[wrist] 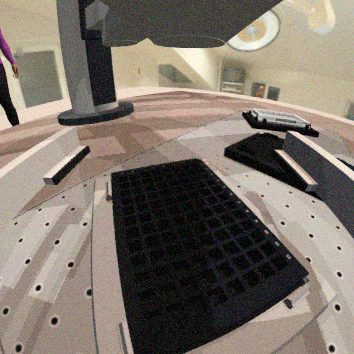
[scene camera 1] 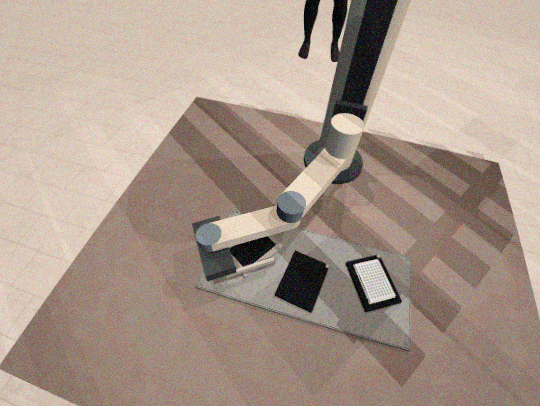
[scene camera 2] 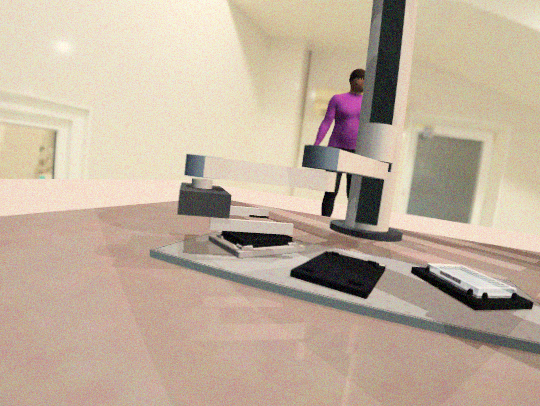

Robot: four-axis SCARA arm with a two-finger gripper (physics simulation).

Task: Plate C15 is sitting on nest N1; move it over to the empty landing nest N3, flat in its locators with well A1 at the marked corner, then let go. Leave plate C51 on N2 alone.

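A black gridded plate (scene camera 1: 254, 250) (scene camera 2: 257, 239) (wrist: 200, 240), apparently C15, lies in the light-coloured nest (scene camera 2: 242, 253) (wrist: 106, 260) at the left end of the board. It looks flat, inside the small locators. Which corner is A1 cannot be told. My gripper (scene camera 1: 245, 247) (scene camera 2: 250, 219) (wrist: 179, 137) is open above it, one finger past each side, with gaps. The arm hides part of the plate in the first scene view. A white plate (scene camera 1: 374, 281) (scene camera 2: 472, 281) (wrist: 280, 119), apparently C51, sits in the black nest (scene camera 1: 385, 304) at the right.
A bare black nest (scene camera 1: 302, 281) (scene camera 2: 340, 274) (wrist: 255, 150) stands in the middle, between the two plates. All three nests are on a grey perforated board (scene camera 1: 330, 245). The arm's column (scene camera 1: 370, 60) (scene camera 2: 385, 80) (wrist: 102, 75) rises behind the board. A person stands beyond the column.
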